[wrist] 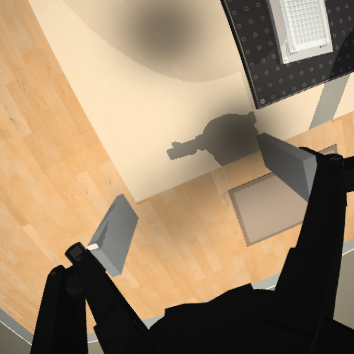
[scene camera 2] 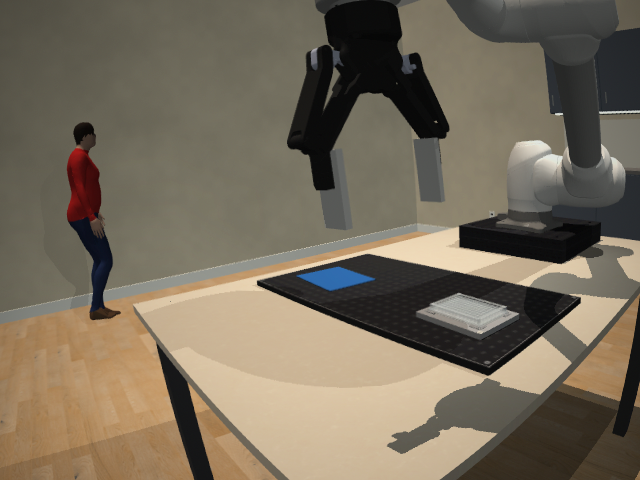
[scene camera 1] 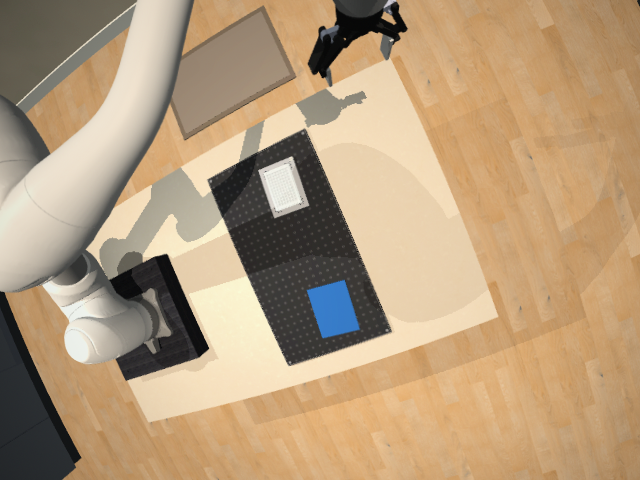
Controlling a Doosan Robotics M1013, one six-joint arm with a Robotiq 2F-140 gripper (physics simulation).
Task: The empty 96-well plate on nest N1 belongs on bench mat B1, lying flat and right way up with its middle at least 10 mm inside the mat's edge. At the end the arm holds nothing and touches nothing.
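Frame: origin at the arm's base, x back, y right, z up, level; metres.
Seen in the pictures: gripper, between the fingertips: [wrist: 192, 179] [scene camera 2: 391, 213] [scene camera 1: 356, 67]; arm's base, origin of its link: [scene camera 2: 530, 226] [scene camera 1: 146, 316].
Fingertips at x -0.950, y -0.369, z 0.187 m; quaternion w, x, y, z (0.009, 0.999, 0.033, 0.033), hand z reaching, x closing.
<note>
Pixels of each thing's top centre, then the offset from my fingertips to it. Level surfaces: height alone.
- white 96-well plate, centre of its top: [scene camera 2: 468, 305] [wrist: 305, 11] [scene camera 1: 281, 187] dx +0.308, dy +0.138, dz -0.217 m
- light grey nest, centre of its top: [scene camera 2: 468, 311] [wrist: 302, 13] [scene camera 1: 282, 187] dx +0.308, dy +0.138, dz -0.228 m
- blue mat, height of its surface: dz -0.241 m
- black board, height of its surface: dz -0.243 m
- pale table, height of its surface: dz -0.256 m
The white 96-well plate [scene camera 1: 283, 187] [scene camera 2: 467, 308] [wrist: 306, 22] lies flat in the light grey nest [scene camera 1: 277, 214] [scene camera 2: 479, 334] [wrist: 307, 54], near one end of the black perforated board. The blue mat [scene camera 1: 333, 308] [scene camera 2: 336, 278] lies flat near the board's other end, with bare board between it and the nest. The mat does not show in the wrist view. My gripper [scene camera 1: 357, 70] [scene camera 2: 385, 209] [wrist: 192, 179] is wide open and empty, high up and well apart from plate and mat. In scene camera 1 it appears by the table's upper edge.
The black board [scene camera 1: 305, 242] [scene camera 2: 403, 294] [wrist: 260, 75] lies on the pale table [scene camera 1: 413, 217] [scene camera 2: 289, 341] [wrist: 115, 100]. The arm's base stands on a black block [scene camera 1: 180, 310] [scene camera 2: 506, 245]. A brown floor mat [scene camera 1: 232, 72] [wrist: 270, 207] lies beside the table. A person in red [scene camera 2: 84, 180] stands beyond the table.
</note>
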